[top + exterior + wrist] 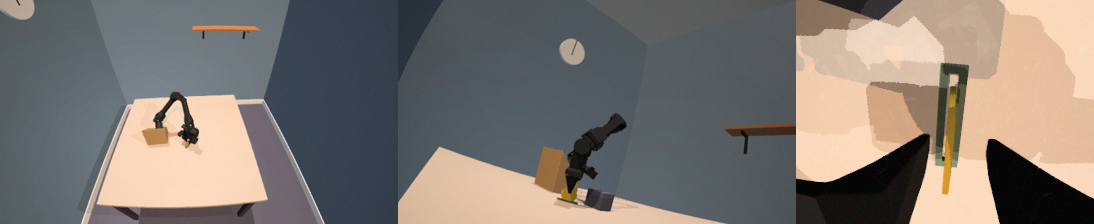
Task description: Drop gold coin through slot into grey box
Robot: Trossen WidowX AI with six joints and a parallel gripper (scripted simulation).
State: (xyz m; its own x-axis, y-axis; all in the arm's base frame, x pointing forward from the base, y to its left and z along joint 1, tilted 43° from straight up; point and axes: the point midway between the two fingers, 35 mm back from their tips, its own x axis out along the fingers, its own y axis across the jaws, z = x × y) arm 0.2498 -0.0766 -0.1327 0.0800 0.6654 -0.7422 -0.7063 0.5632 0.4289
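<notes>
Right now my gripper tip is 10 mm above the thin gold coin.
</notes>
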